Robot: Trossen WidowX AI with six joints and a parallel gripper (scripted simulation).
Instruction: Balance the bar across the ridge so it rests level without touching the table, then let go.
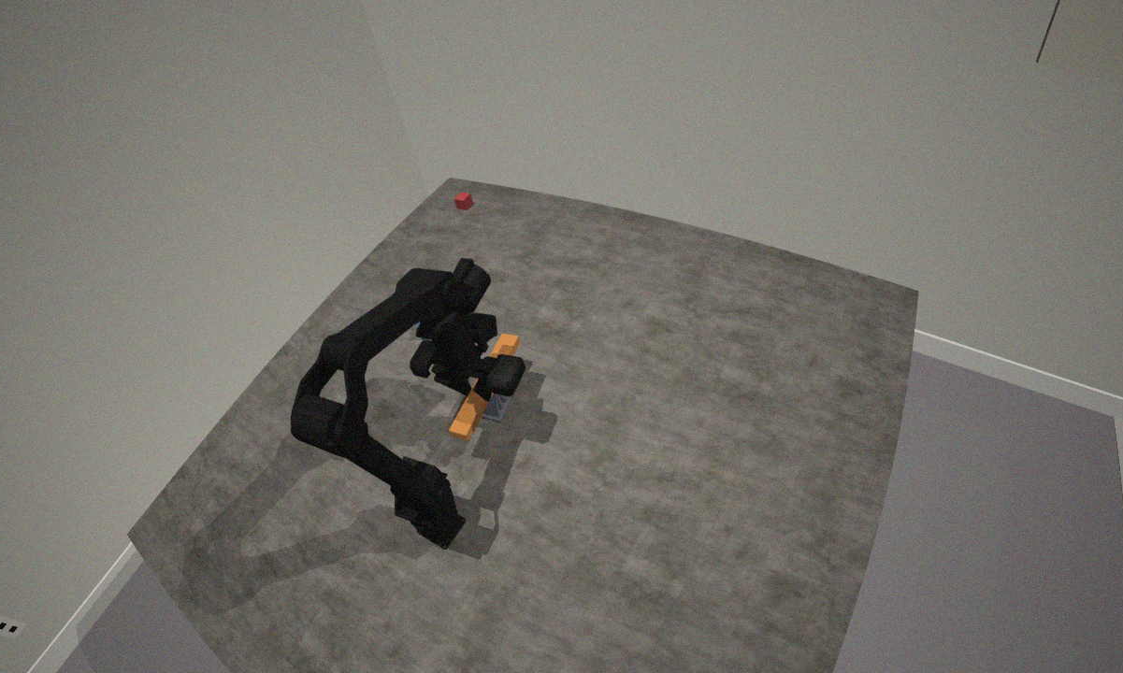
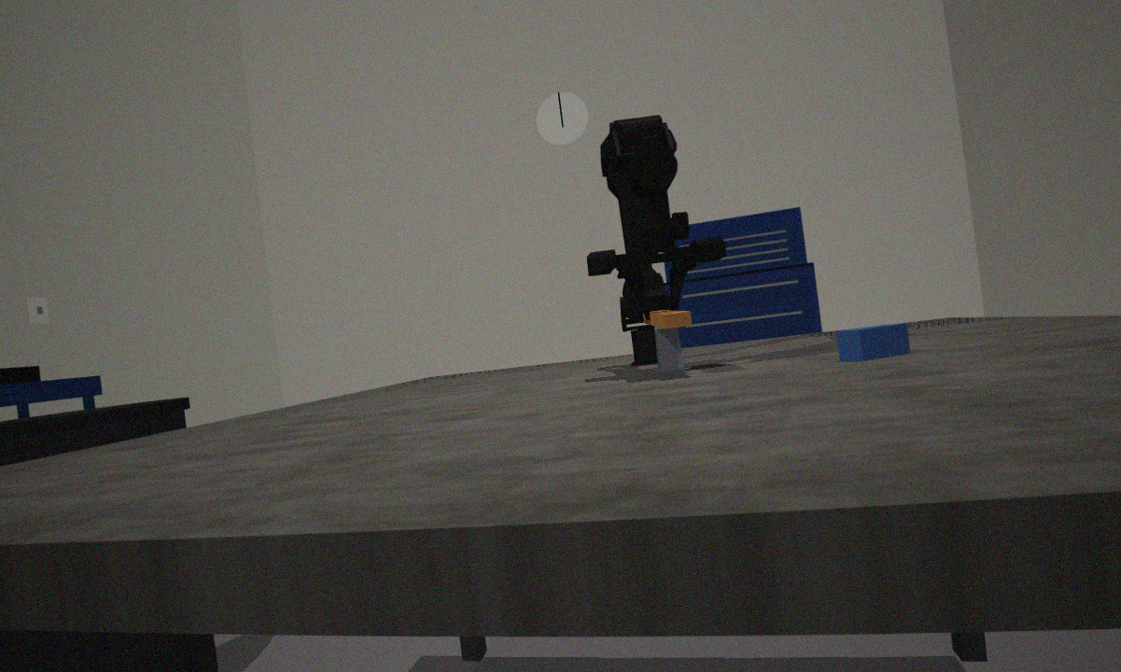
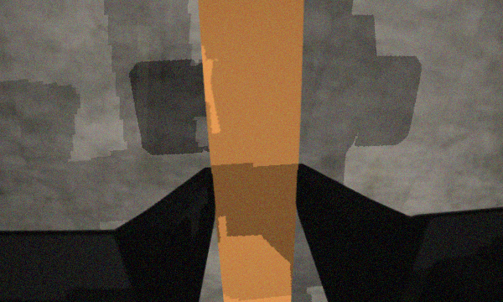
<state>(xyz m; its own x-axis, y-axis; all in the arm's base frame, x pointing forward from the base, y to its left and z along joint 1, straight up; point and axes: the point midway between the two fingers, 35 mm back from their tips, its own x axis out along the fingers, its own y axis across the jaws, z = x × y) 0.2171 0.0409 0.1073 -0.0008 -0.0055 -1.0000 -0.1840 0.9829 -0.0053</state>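
The orange bar lies 30 mm ahead of my gripper tip. The rest, counted from my gripper tip: small red cube 520 mm ahead, 460 mm to the left, 60 mm below; blue block 130 mm ahead, 230 mm to the left, 60 mm below.
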